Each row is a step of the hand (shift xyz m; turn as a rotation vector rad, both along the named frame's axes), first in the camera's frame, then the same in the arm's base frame.
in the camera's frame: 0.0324 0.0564 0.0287 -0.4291 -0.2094 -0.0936
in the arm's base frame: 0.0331 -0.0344 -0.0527 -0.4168 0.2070 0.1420
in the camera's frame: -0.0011 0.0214 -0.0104 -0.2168 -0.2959 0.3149
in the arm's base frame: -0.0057 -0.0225 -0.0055 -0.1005 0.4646 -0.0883
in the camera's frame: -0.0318 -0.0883 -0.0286 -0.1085 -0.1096 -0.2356
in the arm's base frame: -0.0294 0.0591 0.0726 -0.1538 -0.0280 0.2342
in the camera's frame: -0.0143 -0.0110 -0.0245 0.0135 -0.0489 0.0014
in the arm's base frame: -0.0189 -0.0025 0.0237 0.0180 0.0356 0.0313
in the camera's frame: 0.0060 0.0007 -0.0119 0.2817 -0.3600 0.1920
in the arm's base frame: 0.0027 -0.0089 0.0096 0.3542 0.3267 0.1165
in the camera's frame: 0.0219 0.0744 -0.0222 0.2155 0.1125 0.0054
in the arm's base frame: 0.0083 -0.0758 -0.0262 0.1981 -0.1341 -0.0439
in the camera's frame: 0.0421 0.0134 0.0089 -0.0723 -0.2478 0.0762
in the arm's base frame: 0.0415 -0.0149 -0.0093 -0.0266 0.2537 0.0857
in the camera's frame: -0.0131 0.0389 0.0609 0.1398 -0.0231 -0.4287
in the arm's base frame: -0.0009 0.0086 -0.0729 0.0280 -0.2659 0.3638
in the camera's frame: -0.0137 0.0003 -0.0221 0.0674 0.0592 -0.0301
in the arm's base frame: -0.0188 -0.0100 0.0149 0.0516 -0.0792 -0.0043
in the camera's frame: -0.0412 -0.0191 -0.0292 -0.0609 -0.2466 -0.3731
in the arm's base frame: -0.0452 0.0072 0.0286 -0.1298 -0.0134 0.4321
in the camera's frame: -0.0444 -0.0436 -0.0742 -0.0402 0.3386 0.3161
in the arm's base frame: -0.0574 0.0006 0.0780 0.0092 -0.0680 -0.4599
